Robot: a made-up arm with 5 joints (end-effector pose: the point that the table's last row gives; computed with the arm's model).
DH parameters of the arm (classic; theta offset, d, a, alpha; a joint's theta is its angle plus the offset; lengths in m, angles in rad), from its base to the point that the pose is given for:
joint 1: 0 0.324 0 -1.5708
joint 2: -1.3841 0 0.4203 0
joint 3: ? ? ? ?
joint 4: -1.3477 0 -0.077 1.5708
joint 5: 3.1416 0.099 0 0
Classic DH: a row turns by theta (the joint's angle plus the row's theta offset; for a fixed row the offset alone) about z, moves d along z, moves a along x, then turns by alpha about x.
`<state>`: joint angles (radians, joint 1 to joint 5).
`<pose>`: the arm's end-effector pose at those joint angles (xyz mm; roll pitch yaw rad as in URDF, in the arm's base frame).
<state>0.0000 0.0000 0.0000 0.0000 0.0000</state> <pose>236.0 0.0 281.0 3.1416 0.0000 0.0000</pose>
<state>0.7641 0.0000 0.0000 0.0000 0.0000</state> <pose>170.4 163.3 281.0 3.1416 0.0000 0.7641</pose>
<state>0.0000 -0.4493 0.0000 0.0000 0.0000</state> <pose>231.3 0.0 387.8 3.1416 -0.4493 0.0000</pose>
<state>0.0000 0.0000 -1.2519 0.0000 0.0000</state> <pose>560.6 0.0 744.1 -3.1416 -1.2519 0.0000</pose>
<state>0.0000 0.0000 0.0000 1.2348 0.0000</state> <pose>90.9 0.0 274.6 3.1416 1.2348 0.0000</pose>
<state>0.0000 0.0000 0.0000 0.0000 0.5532</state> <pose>236.0 0.0 281.0 3.1416 0.0000 -0.5532</pose>
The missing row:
joint 3: -0.4098 0 -0.3661 0
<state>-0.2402 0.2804 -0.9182 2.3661 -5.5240</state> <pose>346.8 -84.9 400.2 1.3440 0.7986 -1.9748</pose>
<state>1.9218 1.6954 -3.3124 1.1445 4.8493</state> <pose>-298.0 813.8 239.6 2.6729 -0.0622 -2.9127</pose>
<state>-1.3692 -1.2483 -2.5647 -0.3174 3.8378</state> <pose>-155.7 761.8 748.1 -0.7726 -0.6958 -0.3801</pose>
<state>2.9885 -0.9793 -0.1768 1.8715 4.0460</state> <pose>-52.6 8.1 424.1 -2.5423 -0.4175 -1.1882</pose>
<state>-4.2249 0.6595 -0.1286 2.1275 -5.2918</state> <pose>-42.0 79.2 305.6 0.4137 0.2572 -0.0376</pose>
